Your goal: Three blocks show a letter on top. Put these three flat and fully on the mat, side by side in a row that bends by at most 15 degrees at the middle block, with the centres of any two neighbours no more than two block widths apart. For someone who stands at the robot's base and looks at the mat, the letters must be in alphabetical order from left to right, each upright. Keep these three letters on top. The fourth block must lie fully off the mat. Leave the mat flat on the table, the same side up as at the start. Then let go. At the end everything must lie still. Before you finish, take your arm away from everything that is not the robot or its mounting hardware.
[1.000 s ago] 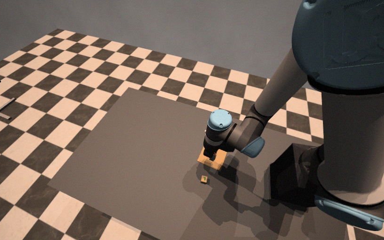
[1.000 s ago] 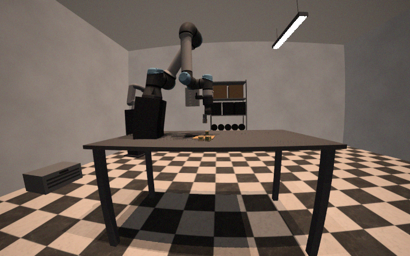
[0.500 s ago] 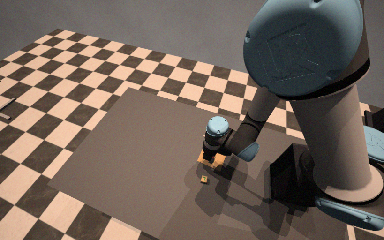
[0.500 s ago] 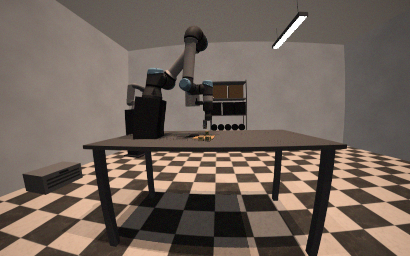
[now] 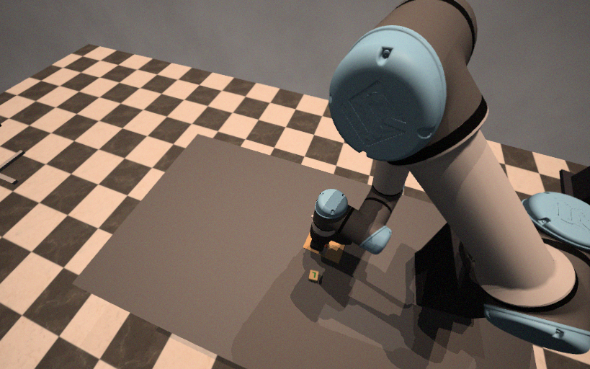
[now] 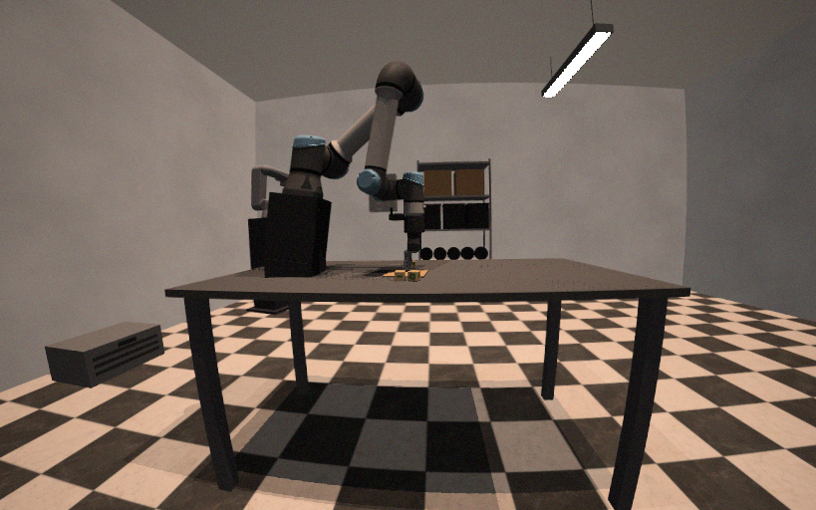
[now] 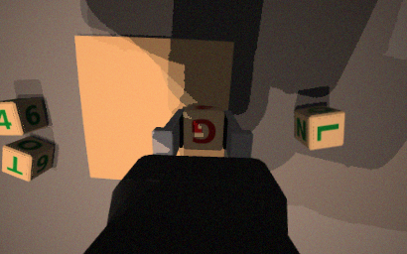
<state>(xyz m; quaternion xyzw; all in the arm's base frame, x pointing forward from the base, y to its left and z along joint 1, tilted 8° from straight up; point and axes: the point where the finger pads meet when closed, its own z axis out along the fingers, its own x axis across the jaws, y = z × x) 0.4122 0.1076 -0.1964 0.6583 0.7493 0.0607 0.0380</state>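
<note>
Right now my hand is 1 cm short of the orange mat, 5 cm to the left of it and 3 cm above it.
</note>
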